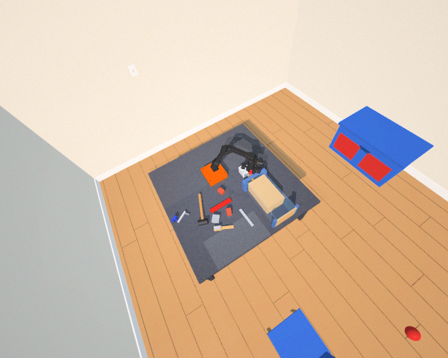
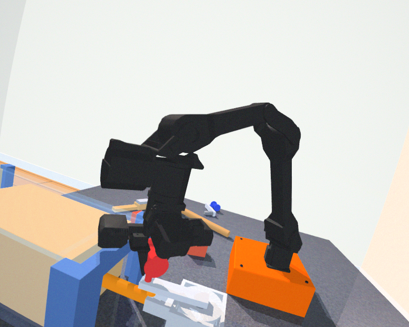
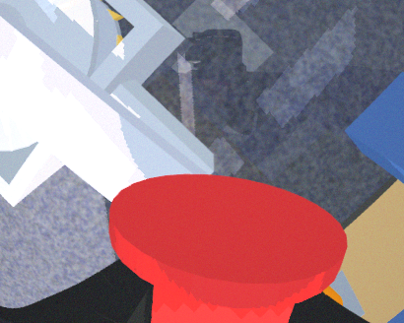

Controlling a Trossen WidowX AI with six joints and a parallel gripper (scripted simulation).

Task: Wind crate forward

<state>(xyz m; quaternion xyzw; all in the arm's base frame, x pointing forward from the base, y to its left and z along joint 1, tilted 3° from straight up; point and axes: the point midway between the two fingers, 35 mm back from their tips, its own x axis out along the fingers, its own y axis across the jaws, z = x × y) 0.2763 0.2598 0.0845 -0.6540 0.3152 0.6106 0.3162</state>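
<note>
Right now the winch handle is 40 mm behind my gripper tip and 10 mm below it. Round my gripper tip: blue frame (60 mm ahead, 10 mm to the right, 10 mm below); then white winch (120 mm behind, 80 mm below, 20 mm to the right); then red knob (20 mm above).
</note>
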